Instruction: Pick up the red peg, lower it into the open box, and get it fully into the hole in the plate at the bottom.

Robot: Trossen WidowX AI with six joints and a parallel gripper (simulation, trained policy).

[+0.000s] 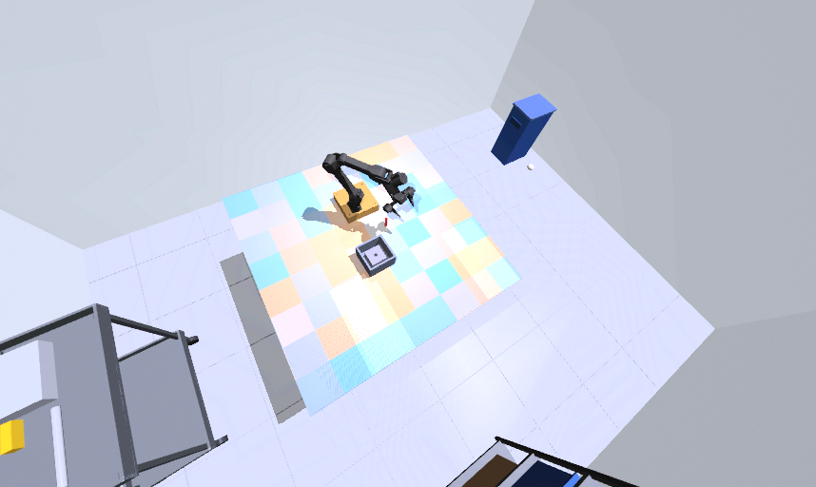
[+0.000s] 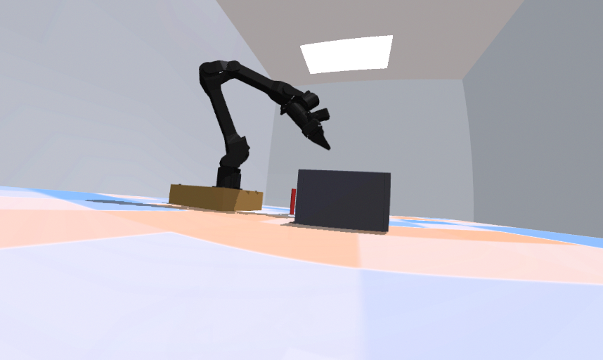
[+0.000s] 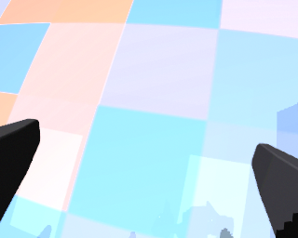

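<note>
My gripper tip is now 19 cm above the red peg, 9 cm past it and 7 cm to the left of it. Also, from my gripper tip: grey box (22 cm to the right, 20 cm below, 9 cm ahead).
</note>
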